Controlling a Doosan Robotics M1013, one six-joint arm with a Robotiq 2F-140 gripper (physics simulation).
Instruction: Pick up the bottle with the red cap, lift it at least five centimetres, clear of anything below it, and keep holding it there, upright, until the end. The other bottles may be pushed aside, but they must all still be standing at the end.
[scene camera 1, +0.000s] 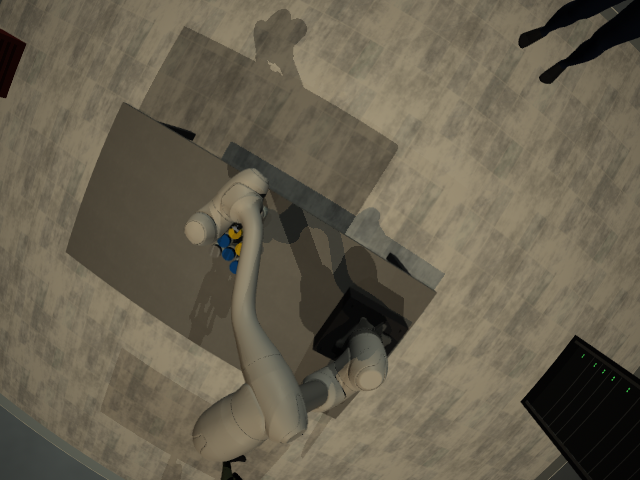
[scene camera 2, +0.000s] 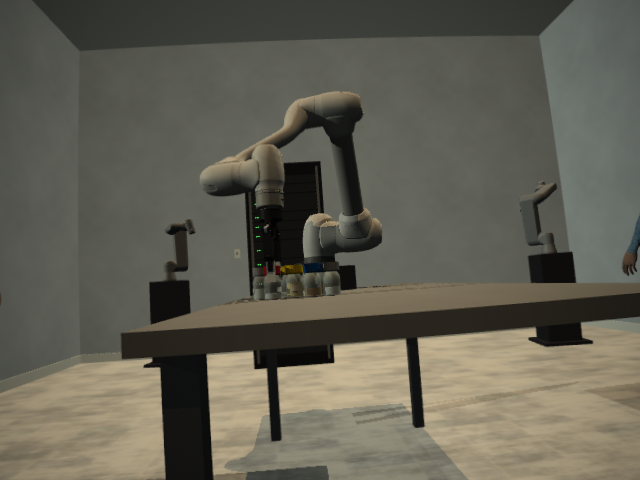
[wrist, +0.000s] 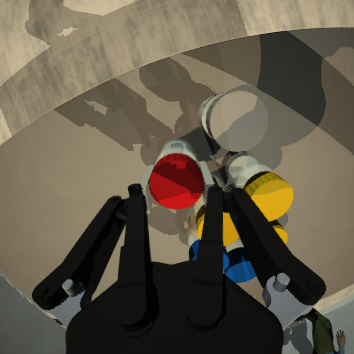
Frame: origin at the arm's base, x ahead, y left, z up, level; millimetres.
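Where they show: gripper, fingertip midpoint: (scene camera 2: 274, 282) (wrist: 177, 172); arm's base at its link origin: (scene camera 1: 363, 341).
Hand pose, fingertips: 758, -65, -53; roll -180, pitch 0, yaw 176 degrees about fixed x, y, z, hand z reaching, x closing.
Observation:
Each offset is from my fingertips to the top centre of the thing, as dx, dy, dz. Level surfaces: height alone.
The bottle with the red cap {+0, -6, +51} (scene camera 2: 278, 269) (wrist: 176, 181) is upright between the fingertips, its base at table level in scene camera 2. My gripper (scene camera 2: 271, 264) (wrist: 177, 172) is shut on it, one pad on each side of the cap in the wrist view. A pale-capped bottle {-65, -60, +51} (wrist: 240, 120) stands beyond it on the right. A yellow-capped bottle (wrist: 270, 197) (scene camera 2: 292, 269) stands to its right, and another yellow-capped bottle (wrist: 217, 229) is close behind the right finger. Blue-capped bottles {-77, +149, +51} (wrist: 241, 265) (scene camera 1: 228, 253) (scene camera 2: 312, 267) stand near them. The arm hides the gripper in scene camera 1.
The bottles stand on a brown table {dz -54} (scene camera 1: 155, 206) (scene camera 2: 413, 304), near one long edge. A black base block (scene camera 1: 330, 330) with a grey arm part over it is at the table's far end. A black rack (scene camera 2: 302, 206) stands behind the table.

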